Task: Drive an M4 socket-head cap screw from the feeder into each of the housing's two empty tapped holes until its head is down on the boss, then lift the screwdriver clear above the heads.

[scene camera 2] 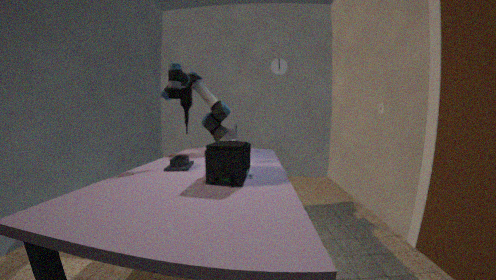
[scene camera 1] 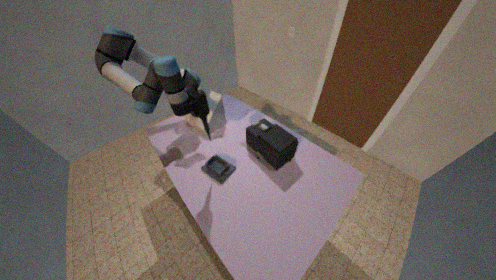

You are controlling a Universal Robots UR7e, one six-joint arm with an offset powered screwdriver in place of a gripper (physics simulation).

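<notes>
My screwdriver (scene camera 1: 209,138) (scene camera 2: 187,132) points straight down, its tip high above the table near the housing and apart from it. Whether a screw sits on the tip is too small to tell. The housing (scene camera 1: 218,169) (scene camera 2: 180,163) is a small dark grey block with a raised rim and a wider base, flat on the table. Its tapped holes and any screw heads are too blurred to make out. The feeder (scene camera 1: 272,143) (scene camera 2: 227,164) is a black box to the right of the housing in both views, with a small light patch on top in scene camera 1.
The arm (scene camera 1: 120,79) (scene camera 2: 205,95) reaches from its base at the far end of the pale purple table top (scene camera 1: 270,220) (scene camera 2: 150,220). The feeder box stands taller than the housing. A wall and a brown door (scene camera 1: 380,65) (scene camera 2: 467,125) are beyond the table's right side.
</notes>
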